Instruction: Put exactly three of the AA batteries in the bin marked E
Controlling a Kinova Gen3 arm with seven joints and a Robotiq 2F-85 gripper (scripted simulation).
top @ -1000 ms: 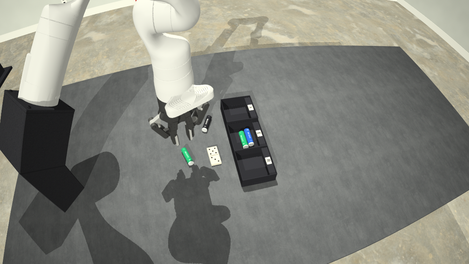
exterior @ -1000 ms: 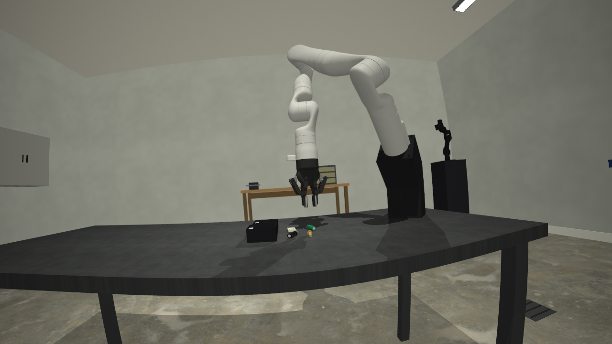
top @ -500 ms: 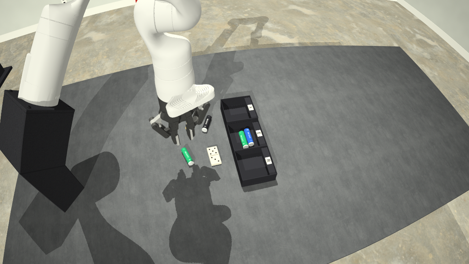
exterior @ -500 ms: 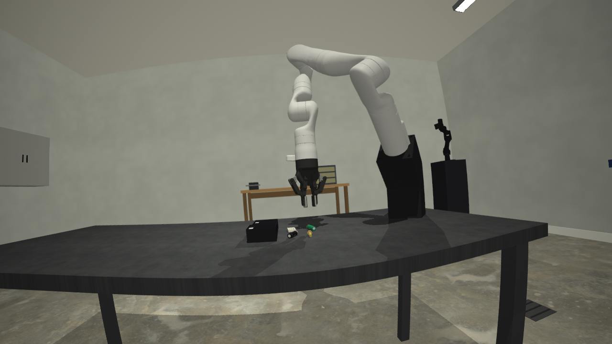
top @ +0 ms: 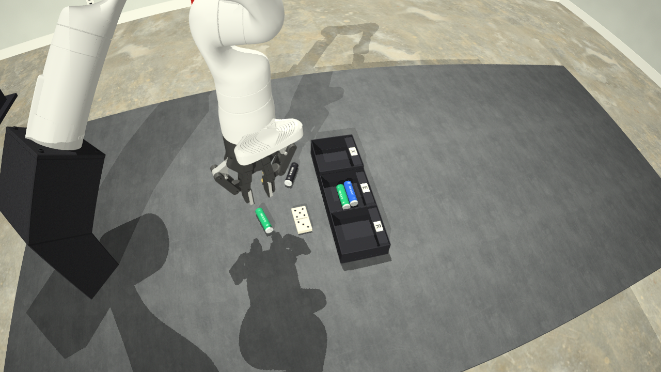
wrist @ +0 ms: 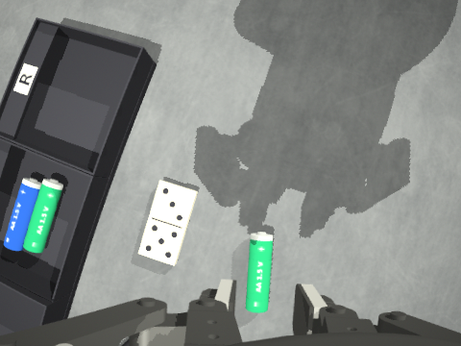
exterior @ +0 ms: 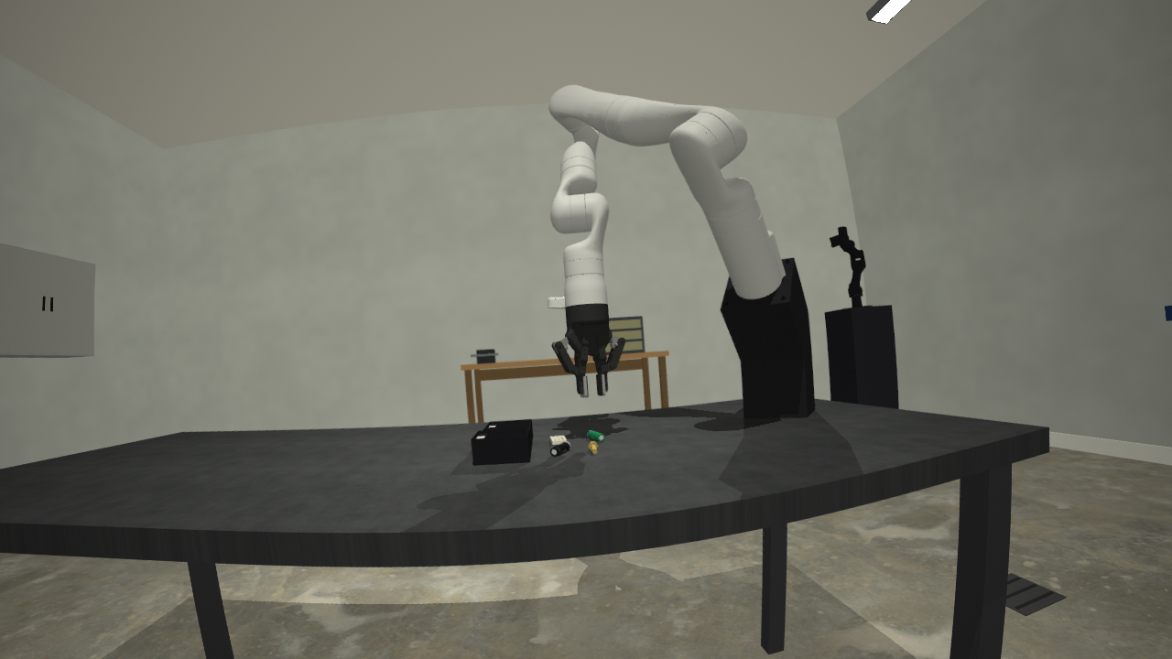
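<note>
My hand is 150 mm short of the black bin marked E, 80 mm above it and 30 mm to the right of it. Round my hand: small yellow piece 100 mm to the left, 90 mm below, 10 mm ahead; white domino 90 mm below, 70 mm ahead; black AA battery 100 mm to the left, 90 mm below, 60 mm ahead.
</note>
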